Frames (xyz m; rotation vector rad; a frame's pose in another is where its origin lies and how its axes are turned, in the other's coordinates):
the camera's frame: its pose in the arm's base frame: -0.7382 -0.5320 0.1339 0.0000 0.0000 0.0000
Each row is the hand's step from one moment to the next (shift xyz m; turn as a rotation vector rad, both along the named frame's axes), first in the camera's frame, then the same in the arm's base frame.
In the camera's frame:
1: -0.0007 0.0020 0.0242 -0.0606 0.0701 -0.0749
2: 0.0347 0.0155 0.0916 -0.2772 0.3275 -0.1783
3: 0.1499 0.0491 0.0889 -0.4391 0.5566 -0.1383
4: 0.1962 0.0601 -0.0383 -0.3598 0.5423 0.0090
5: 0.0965 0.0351 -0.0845 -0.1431 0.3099 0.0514
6: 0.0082 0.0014 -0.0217 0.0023 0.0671 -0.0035
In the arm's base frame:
1: -0.0007 0.0020 0.0242 -0.0606 0.0701 -0.0749
2: 0.0347 0.0155 0.0916 -0.2772 0.3275 -0.1783
3: 0.1499 0.0491 0.0889 -0.4391 0.5566 -0.1383
4: 0.1962 0.0601 -0.0383 -0.3598 0.5423 0.0090
5: 0.0965 0.0351 -0.0845 -0.1431 0.3099 0.0514
6: 0.0082 0.0014 -0.0217 0.0023 0.0671 -0.0035

